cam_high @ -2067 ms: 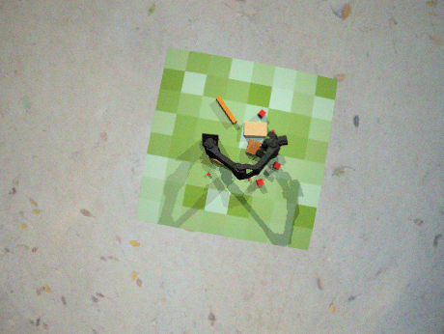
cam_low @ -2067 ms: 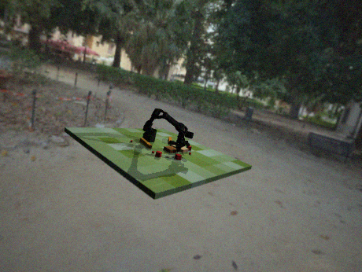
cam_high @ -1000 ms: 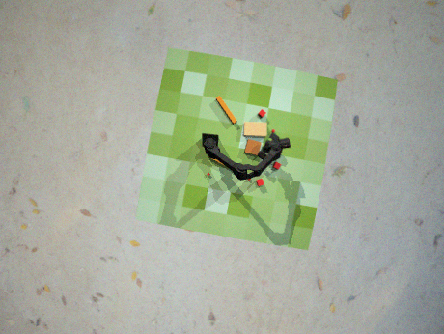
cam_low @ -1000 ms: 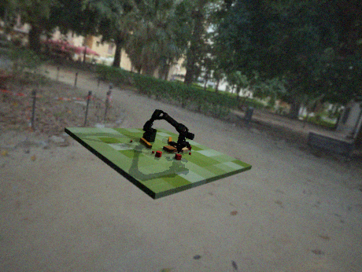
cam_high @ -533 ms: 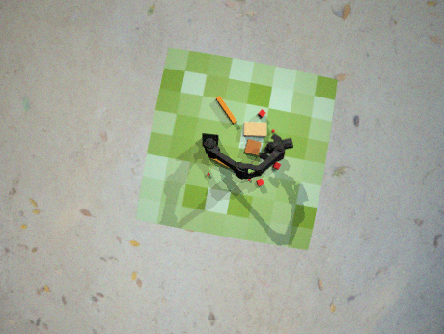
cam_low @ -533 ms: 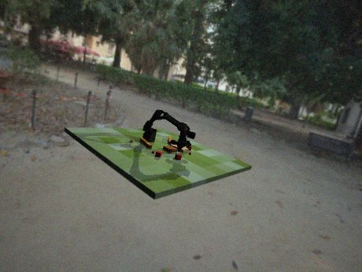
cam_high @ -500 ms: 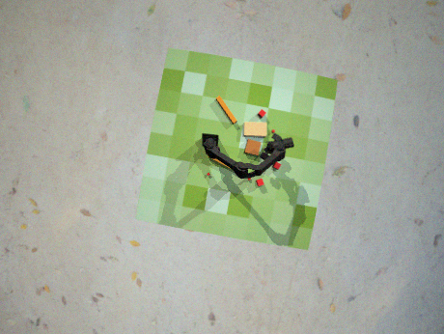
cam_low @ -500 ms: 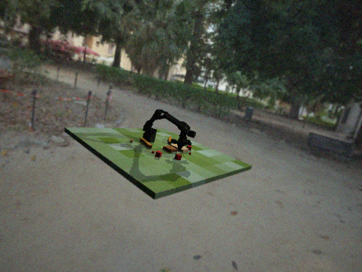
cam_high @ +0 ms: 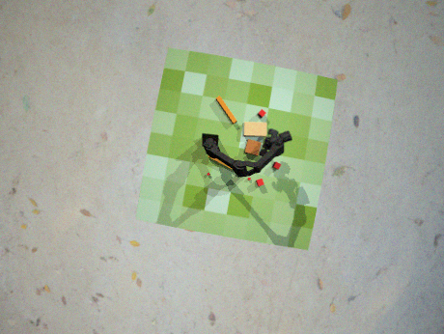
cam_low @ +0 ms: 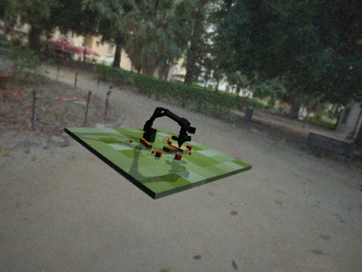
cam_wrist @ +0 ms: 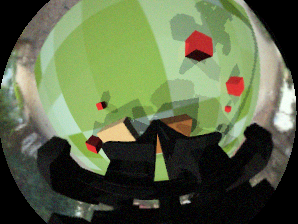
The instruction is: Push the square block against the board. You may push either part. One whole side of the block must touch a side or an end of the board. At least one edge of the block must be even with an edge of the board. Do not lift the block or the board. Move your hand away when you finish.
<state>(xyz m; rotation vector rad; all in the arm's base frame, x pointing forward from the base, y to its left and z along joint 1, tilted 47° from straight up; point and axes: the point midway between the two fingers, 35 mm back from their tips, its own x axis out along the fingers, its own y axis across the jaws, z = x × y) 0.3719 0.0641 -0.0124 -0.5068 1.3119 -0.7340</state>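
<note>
Right now my gripper tip is 8 cm past the brown square block, 4 cm above it and 3 cm to the left of it. The rest, counted from my gripper tip: tan board 10 cm to the left, 9 cm behind, 4 cm below.
</note>
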